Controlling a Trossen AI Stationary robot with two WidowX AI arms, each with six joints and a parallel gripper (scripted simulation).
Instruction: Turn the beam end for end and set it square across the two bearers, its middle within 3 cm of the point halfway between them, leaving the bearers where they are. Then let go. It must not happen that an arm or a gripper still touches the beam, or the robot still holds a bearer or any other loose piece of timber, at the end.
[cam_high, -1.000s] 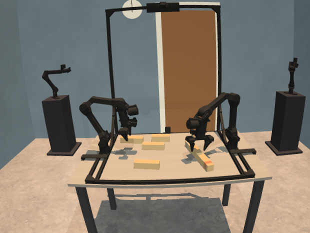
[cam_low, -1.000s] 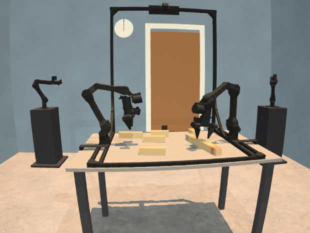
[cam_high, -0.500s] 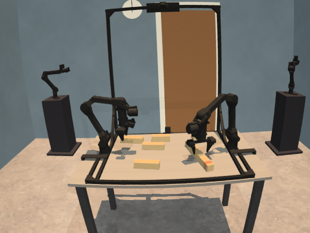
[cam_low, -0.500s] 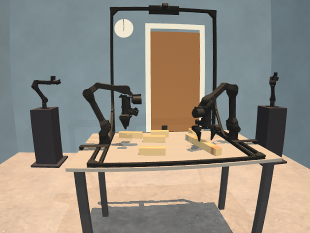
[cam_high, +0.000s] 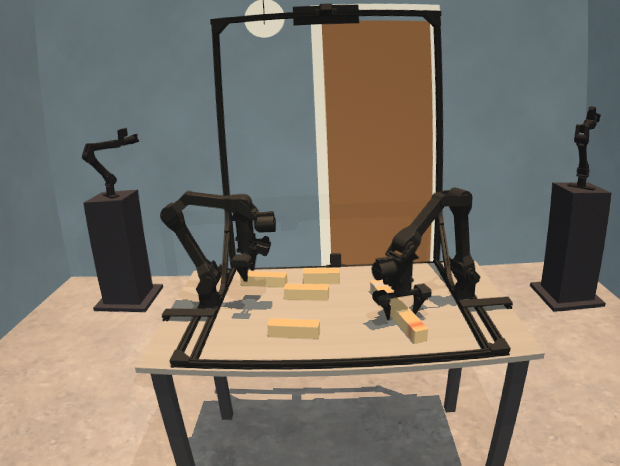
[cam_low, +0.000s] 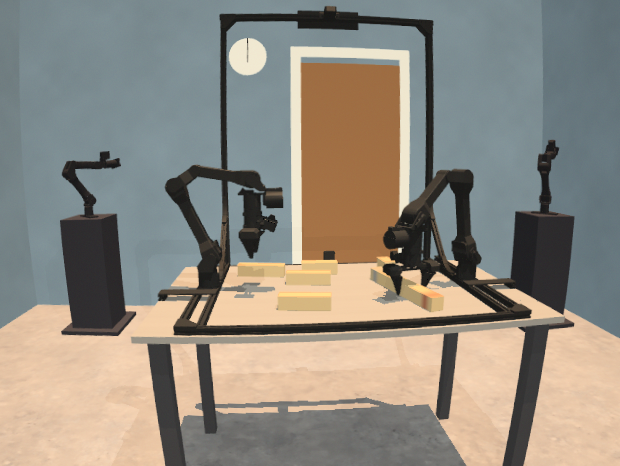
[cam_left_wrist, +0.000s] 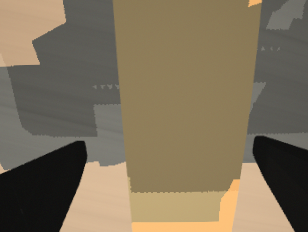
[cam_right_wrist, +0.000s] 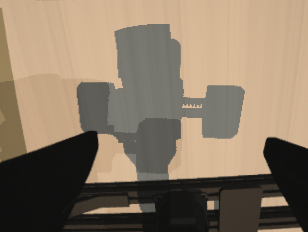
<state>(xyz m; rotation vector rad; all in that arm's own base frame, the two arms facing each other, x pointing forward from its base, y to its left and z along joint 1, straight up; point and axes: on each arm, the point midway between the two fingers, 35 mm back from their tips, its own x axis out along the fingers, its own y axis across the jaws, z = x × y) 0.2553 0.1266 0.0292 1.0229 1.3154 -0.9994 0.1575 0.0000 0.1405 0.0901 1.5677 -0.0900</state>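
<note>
The beam lies 5 cm behind my left hand, 3 cm below it and 1 cm to the right of it.
</note>
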